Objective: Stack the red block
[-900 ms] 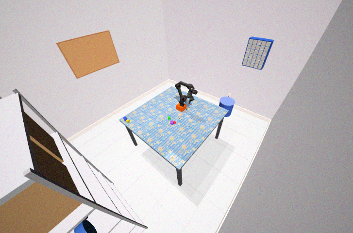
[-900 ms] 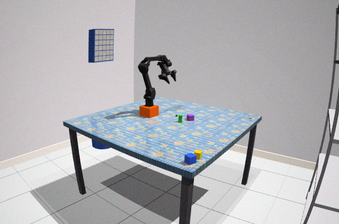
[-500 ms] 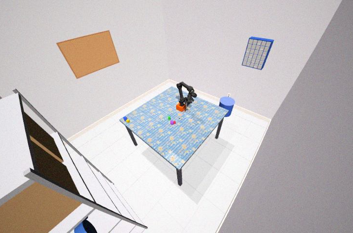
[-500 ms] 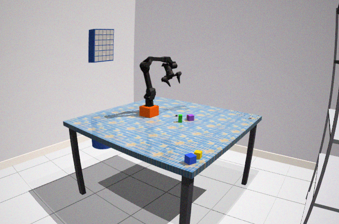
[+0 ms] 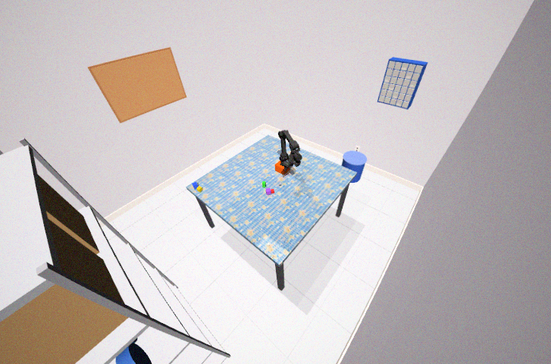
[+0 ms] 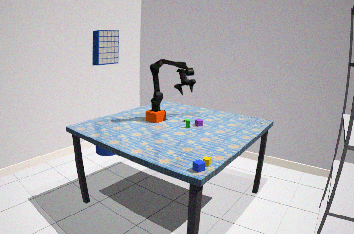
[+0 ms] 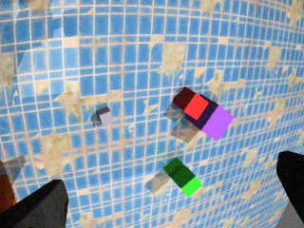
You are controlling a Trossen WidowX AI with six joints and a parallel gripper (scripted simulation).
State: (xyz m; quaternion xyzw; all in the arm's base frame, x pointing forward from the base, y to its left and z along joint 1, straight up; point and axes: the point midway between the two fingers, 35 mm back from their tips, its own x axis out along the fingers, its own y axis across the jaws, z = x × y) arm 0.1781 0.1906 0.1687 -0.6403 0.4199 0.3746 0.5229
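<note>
Right now my gripper tip is 150 mm short of the red block, 80 mm to the left of it and 210 mm above it. The rest, counted from my gripper tip: yellow block 570 mm ahead, 700 mm to the right, 200 mm below; purple block 180 mm ahead, 100 mm to the right, 200 mm below; small grey piece 30 mm ahead, 80 mm to the right, 210 mm below.
</note>
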